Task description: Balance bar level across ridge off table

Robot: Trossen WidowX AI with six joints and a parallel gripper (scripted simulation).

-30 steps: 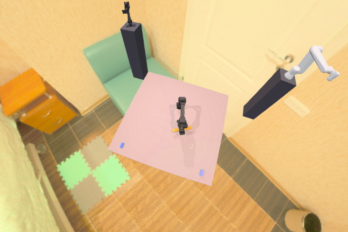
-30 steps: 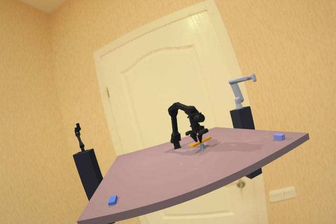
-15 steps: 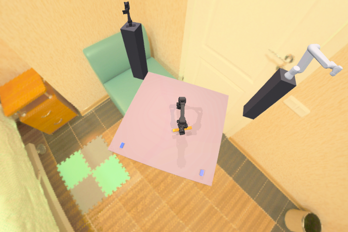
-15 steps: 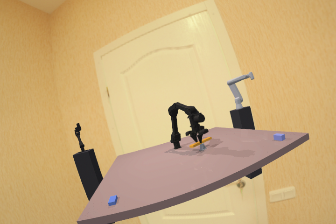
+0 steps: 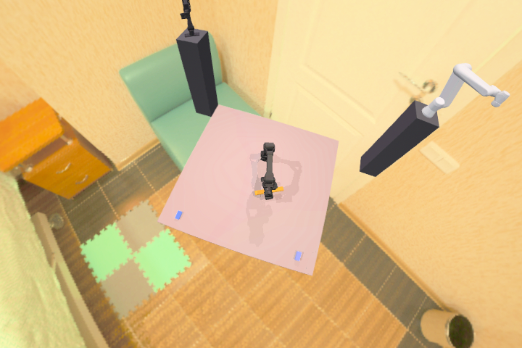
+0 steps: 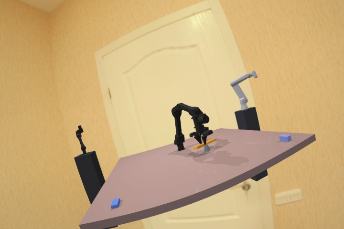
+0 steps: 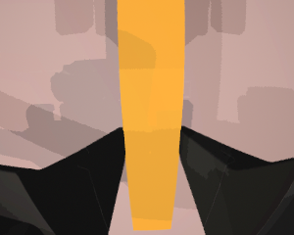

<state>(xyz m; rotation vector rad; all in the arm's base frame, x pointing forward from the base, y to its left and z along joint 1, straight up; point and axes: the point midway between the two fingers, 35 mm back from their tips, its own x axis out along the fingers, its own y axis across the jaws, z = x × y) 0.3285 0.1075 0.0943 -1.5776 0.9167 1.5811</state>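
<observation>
The yellow bar lies 1 cm behind my gripper tip and 2 cm to the left of it.
</observation>
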